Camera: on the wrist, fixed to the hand. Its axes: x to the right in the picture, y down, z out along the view.
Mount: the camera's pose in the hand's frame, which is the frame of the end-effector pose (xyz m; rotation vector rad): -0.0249 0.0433 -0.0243 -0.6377 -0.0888 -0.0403
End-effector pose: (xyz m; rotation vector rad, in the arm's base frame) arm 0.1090 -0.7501 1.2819 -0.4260 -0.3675 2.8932
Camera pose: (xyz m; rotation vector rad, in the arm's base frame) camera 0.1332 -0.7916 1.2540 -0.3683 -1.3037 2.6990
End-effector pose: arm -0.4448 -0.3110 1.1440 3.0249 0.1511 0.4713
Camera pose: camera -0.4722 -0.3552 1.1635 2.4060 0.0426 0.3040
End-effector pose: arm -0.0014 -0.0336 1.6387 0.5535 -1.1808 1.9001
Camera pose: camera -0.0213 -0.0323 1.5869 0.3041 -1.7156 1.3611
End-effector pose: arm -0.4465 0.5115 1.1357 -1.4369 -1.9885 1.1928
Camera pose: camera -0.3949 0.5029 1.1171 -1.6242 -2.5897 0.6265
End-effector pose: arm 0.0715 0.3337 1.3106 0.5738 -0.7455 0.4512
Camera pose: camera 0.0427 0.3773 1.2917 0.0098 -0.9067 0.1319
